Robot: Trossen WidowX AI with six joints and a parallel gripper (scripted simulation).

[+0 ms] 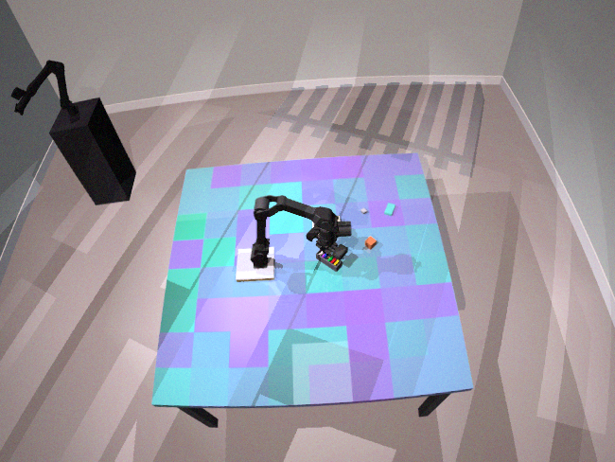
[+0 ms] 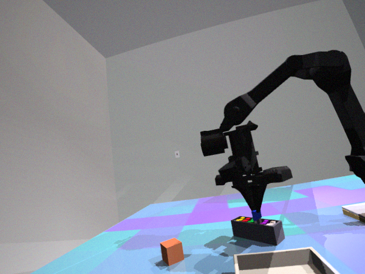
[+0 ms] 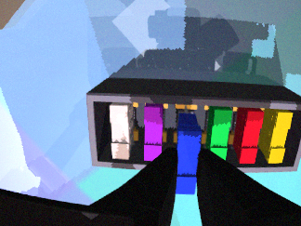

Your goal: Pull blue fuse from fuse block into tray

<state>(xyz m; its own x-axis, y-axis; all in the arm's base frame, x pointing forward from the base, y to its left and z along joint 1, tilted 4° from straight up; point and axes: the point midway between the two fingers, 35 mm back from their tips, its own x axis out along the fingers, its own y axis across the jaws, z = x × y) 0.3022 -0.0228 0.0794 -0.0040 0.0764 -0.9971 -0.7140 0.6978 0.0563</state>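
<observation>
Right now the beige tray is 10 mm ahead of my gripper tip, 180 mm to the left of it and 60 mm below it. The rest, counted from my gripper tip: blue fuse: 10 mm below; then teal block: 330 mm ahead, 250 mm to the left, 50 mm below; then orange cube: 210 mm ahead, 60 mm to the left, 40 mm below.
</observation>
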